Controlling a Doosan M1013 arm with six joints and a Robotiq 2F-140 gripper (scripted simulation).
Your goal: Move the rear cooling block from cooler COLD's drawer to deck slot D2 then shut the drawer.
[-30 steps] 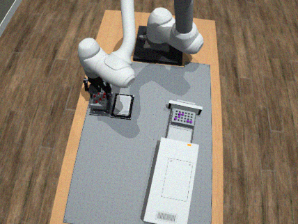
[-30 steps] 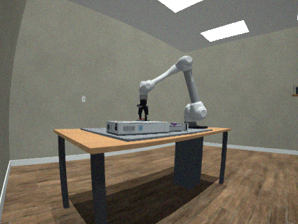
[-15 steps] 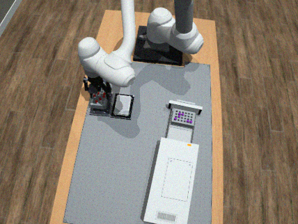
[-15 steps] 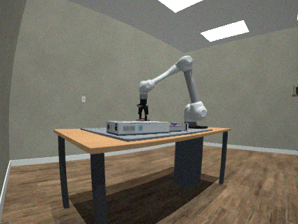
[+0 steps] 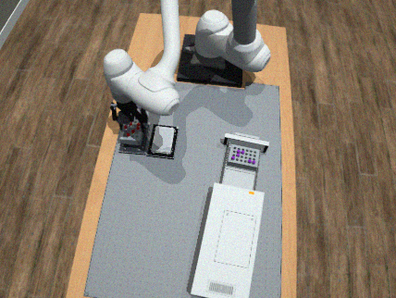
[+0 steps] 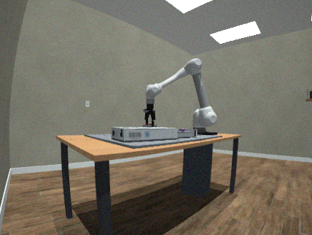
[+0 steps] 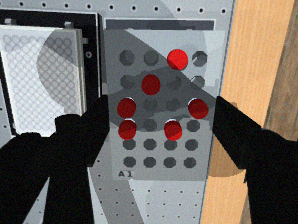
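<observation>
The cooling block lies 30 mm below my hand. Also, from my hand: deck slot D2: 100 mm below; then white cooler: 250 mm ahead, 470 mm to the left, 60 mm below.
</observation>
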